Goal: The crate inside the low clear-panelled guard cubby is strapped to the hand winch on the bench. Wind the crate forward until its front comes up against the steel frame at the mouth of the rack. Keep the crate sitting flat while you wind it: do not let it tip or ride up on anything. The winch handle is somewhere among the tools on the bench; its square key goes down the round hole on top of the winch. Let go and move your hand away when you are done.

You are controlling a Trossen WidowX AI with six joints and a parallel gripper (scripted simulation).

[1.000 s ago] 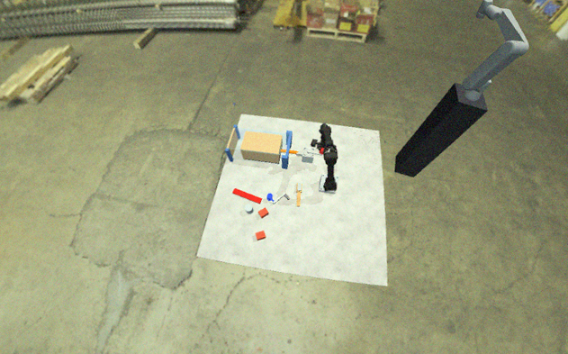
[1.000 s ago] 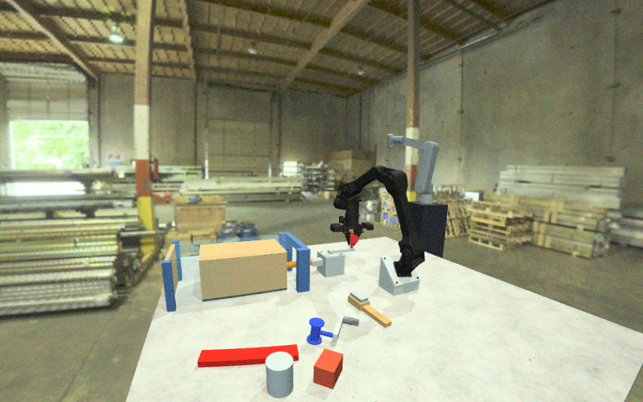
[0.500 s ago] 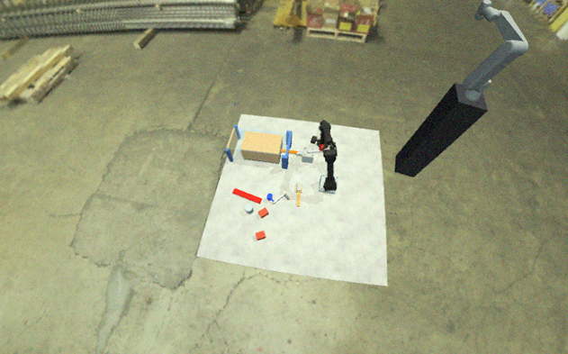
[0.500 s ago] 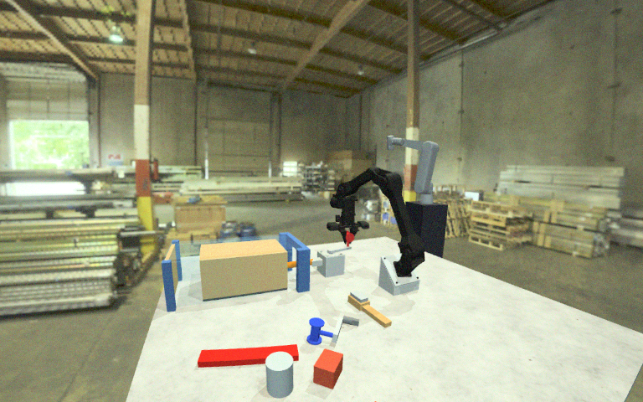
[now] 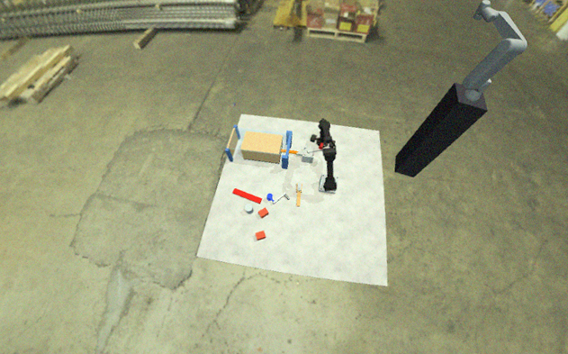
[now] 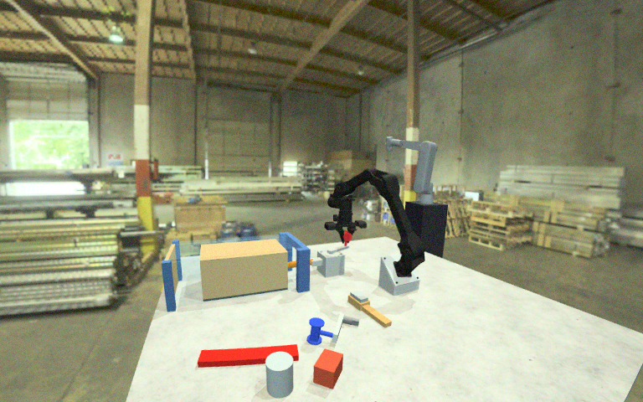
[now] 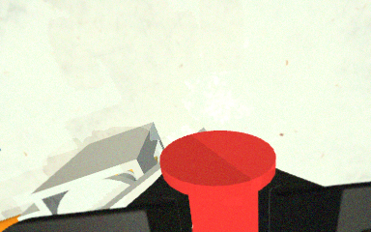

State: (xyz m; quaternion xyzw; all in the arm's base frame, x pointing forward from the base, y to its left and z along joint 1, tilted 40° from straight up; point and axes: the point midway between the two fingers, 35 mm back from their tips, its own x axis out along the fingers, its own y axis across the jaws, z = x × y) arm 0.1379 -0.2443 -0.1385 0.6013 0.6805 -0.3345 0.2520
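The red-knobbed winch handle lies 30 mm ahead of my gripper tip, 20 mm to the left of it and 10 mm below it. From my gripper tip the other things lie so: blue frame (250 mm ahead, 80 mm to the left); then red knob (20 mm above); then grey winch (80 mm below, 70 mm ahead, 50 mm to the left).
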